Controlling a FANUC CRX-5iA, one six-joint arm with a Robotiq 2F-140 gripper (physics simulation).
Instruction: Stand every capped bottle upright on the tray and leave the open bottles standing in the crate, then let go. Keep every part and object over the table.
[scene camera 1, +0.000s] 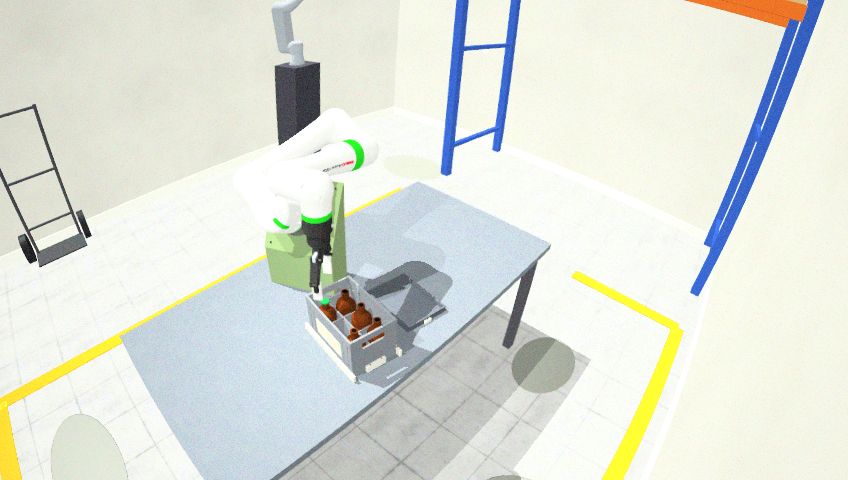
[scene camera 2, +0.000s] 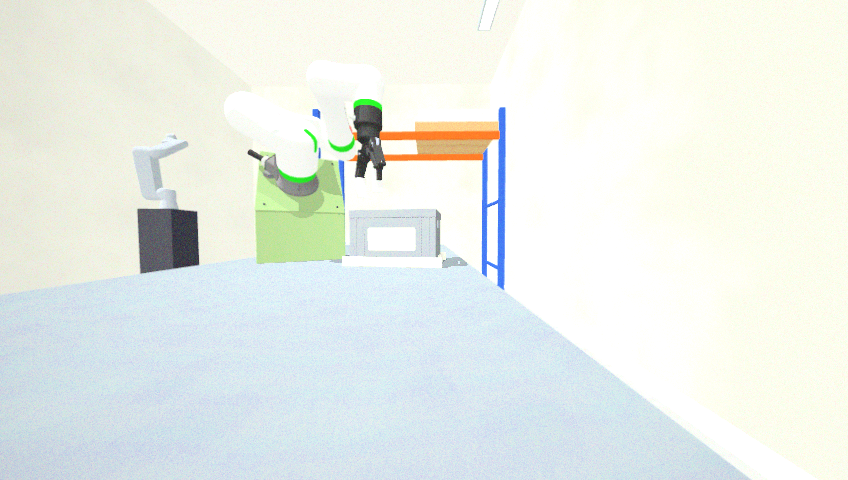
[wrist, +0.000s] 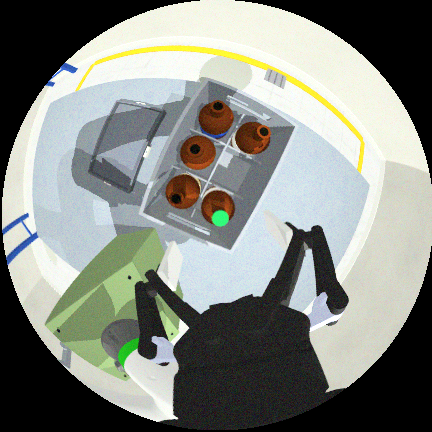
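Note:
The grey crate holds one capped bottle and several open ones. The brown capped bottle with a green cap stands in a corner compartment towards the robot base. Open brown bottles with dark mouths stand in four-sided compartments; one compartment is empty. The dark grey tray lies beside the crate, holding no bottles. My gripper is open and empty, fingertips above the crate's rim, close over the capped bottle, one to each side of its cap in the wrist view.
The green robot pedestal stands close to the crate. A white strip runs along the crate's foot. The table has its long edge near the crate and tray.

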